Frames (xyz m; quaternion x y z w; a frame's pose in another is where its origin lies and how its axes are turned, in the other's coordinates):
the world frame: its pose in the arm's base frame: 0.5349 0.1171 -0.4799 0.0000 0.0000 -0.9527 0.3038
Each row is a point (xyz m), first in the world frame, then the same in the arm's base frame.
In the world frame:
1: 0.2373 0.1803 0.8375
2: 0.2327 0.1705 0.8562
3: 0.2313 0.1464 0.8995
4: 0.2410 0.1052 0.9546
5: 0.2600 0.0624 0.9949
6: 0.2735 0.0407 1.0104
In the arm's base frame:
1: 0.4458 -0.1673 0.3576
2: 0.4439 -0.1566 0.3763
3: 0.4310 -0.1362 0.4196
4: 0.3993 -0.1082 0.4747
5: 0.3590 -0.0843 0.5150
6: 0.3354 -0.0744 0.5305

